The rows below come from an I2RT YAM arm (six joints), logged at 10 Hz.
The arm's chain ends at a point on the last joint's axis. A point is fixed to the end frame.
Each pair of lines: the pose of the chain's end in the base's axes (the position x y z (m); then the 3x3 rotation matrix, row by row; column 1 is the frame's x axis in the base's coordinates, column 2 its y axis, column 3 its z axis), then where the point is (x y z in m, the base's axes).
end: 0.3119 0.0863 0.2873; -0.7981 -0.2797 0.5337; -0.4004 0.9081 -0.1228; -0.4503 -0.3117 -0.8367
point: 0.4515 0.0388 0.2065
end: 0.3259 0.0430 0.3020; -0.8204 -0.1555 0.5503; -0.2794 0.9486 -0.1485; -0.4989 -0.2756 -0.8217
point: 0.4622 -0.0174 0.2240
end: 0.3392 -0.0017 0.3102; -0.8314 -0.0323 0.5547; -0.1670 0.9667 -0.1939; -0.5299 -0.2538 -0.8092
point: 0.4697 -0.0761 0.2346
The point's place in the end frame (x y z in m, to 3 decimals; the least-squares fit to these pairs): -0.056 -0.057 0.148
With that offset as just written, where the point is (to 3 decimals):
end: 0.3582 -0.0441 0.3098; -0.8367 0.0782 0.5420; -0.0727 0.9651 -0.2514; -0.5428 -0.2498 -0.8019
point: 0.481 -0.132 0.236
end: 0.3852 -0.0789 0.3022; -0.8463 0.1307 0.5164; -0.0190 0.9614 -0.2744; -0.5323 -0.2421 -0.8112
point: 0.502 -0.173 0.226
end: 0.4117 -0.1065 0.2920; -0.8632 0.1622 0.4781; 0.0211 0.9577 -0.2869; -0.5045 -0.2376 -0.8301
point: 0.522 -0.205 0.211
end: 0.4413 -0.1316 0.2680; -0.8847 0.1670 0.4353; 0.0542 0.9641 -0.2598; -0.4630 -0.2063 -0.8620
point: 0.546 -0.228 0.178
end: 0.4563 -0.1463 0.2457; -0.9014 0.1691 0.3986; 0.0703 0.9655 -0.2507; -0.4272 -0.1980 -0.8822
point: 0.556 -0.242 0.150
